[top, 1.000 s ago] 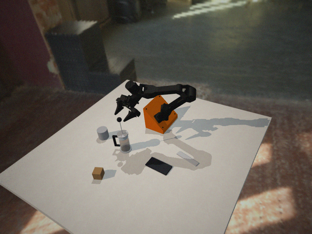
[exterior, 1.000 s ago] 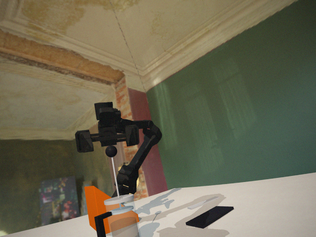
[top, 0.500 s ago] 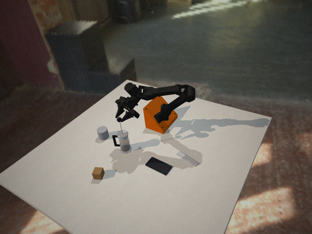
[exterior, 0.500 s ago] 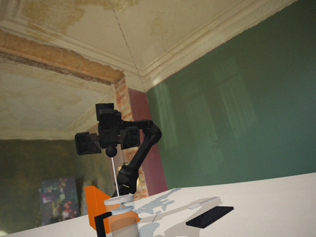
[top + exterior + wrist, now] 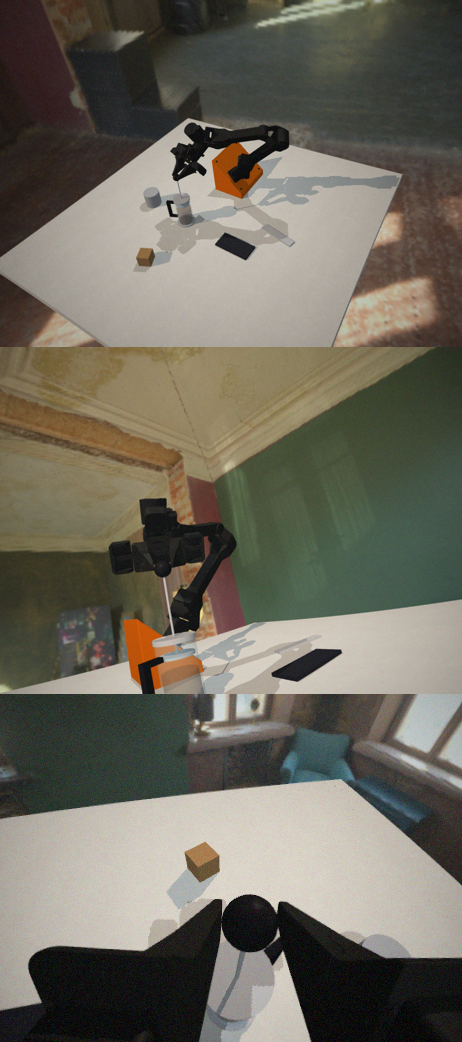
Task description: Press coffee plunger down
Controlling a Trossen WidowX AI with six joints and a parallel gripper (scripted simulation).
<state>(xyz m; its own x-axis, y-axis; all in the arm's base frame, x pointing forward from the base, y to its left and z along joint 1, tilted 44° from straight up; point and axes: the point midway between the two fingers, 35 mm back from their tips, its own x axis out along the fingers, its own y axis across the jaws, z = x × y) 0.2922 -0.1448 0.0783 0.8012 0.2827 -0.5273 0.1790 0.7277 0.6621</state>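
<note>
The coffee press is 130 mm below my gripper tip and 10 mm to the right of it. Round my gripper tip: grey cylinder 220 mm below, 210 mm to the right, 10 mm behind; brown cube 240 mm ahead, 230 mm below, 20 mm to the left; thin grey strip 380 mm to the left, 250 mm below, 160 mm behind.
</note>
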